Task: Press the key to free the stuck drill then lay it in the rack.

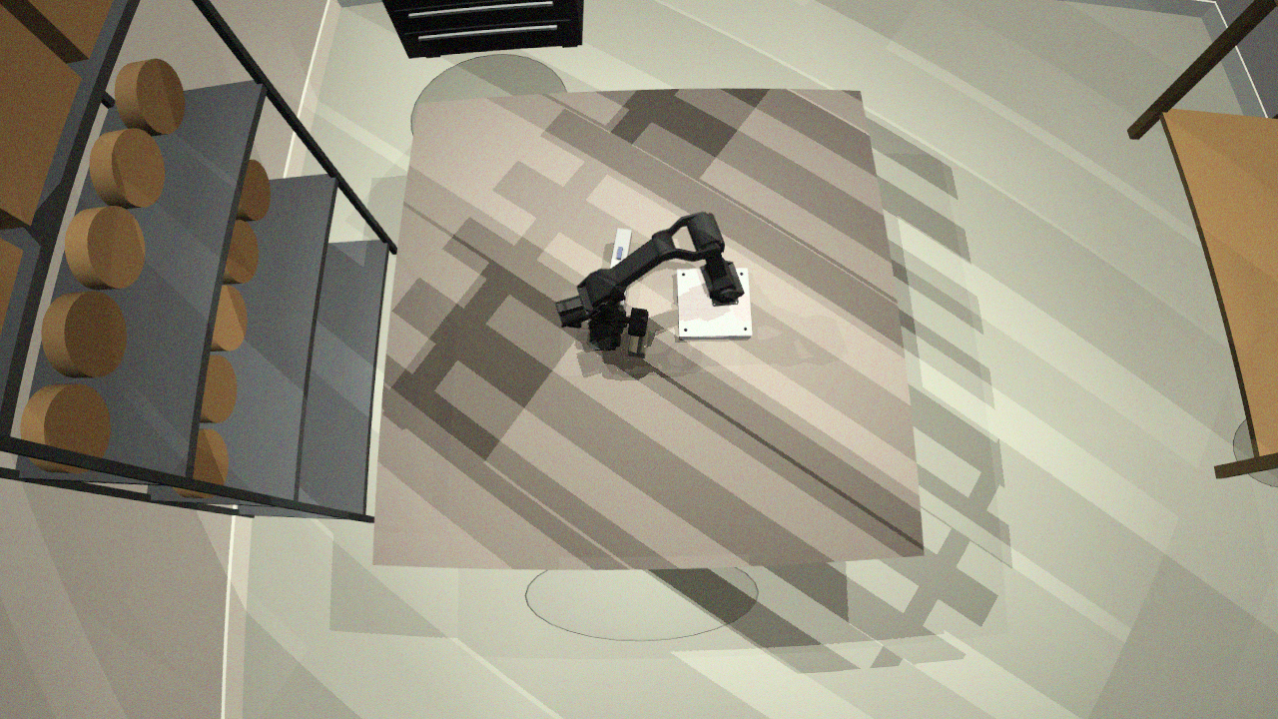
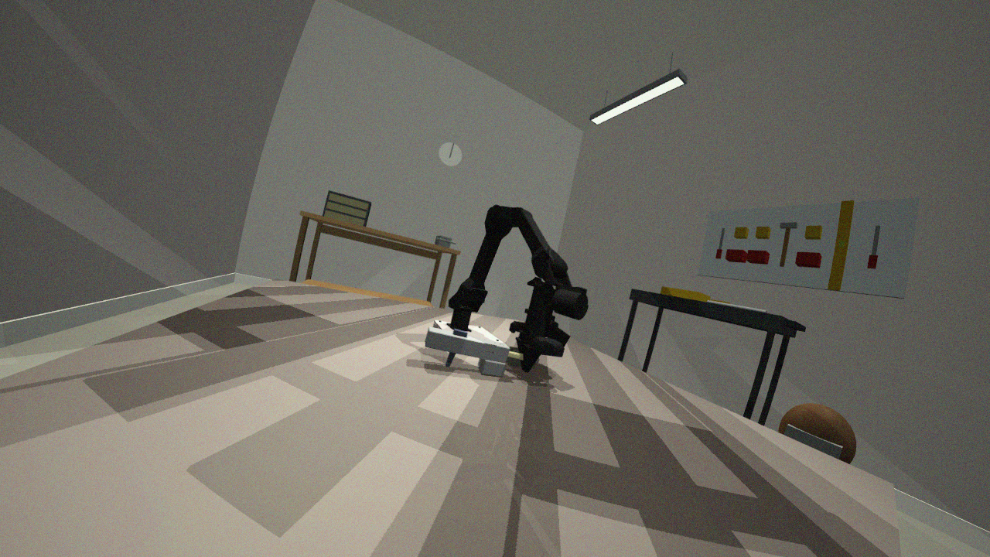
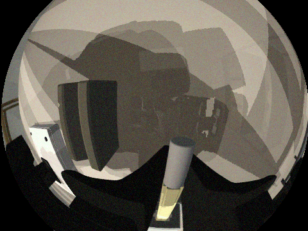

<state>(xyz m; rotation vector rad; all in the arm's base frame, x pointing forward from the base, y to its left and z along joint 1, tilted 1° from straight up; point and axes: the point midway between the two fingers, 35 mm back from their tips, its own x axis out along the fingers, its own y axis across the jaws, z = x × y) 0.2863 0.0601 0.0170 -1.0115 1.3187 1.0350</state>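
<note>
The drill lies 4 cm to the right of my gripper tip, 4 cm above it and 1 cm behind it. From my gripper tip the other things lie so: blue key: 17 cm to the right, 4 cm behind, 4 cm above; dark grey rack: 7 cm behind, 4 cm to the left, 1 cm above.
</note>
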